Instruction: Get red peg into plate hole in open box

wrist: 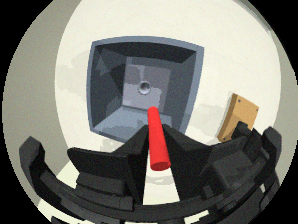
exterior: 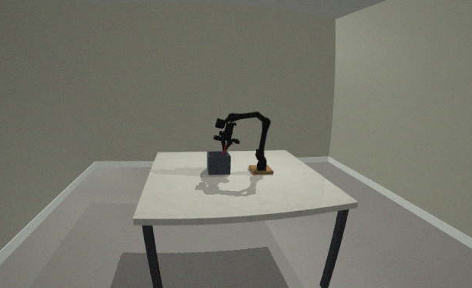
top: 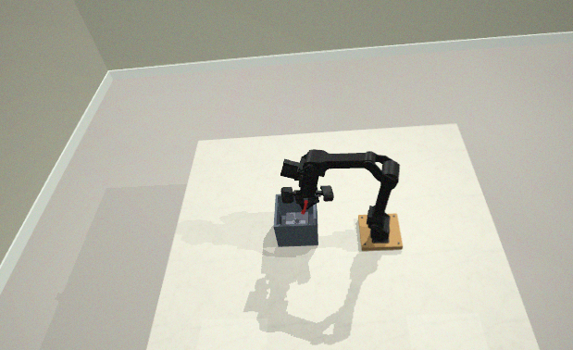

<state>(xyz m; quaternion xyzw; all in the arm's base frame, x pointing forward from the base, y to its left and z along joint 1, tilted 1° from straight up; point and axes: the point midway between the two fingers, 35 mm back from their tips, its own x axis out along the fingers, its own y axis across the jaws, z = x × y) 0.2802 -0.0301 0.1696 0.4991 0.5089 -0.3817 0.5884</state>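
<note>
Now: the red peg 1 cm above my gripper tip. Round my gripper tip: light grey plate (4 cm ahead, 2 cm to the right, 12 cm below).
</note>
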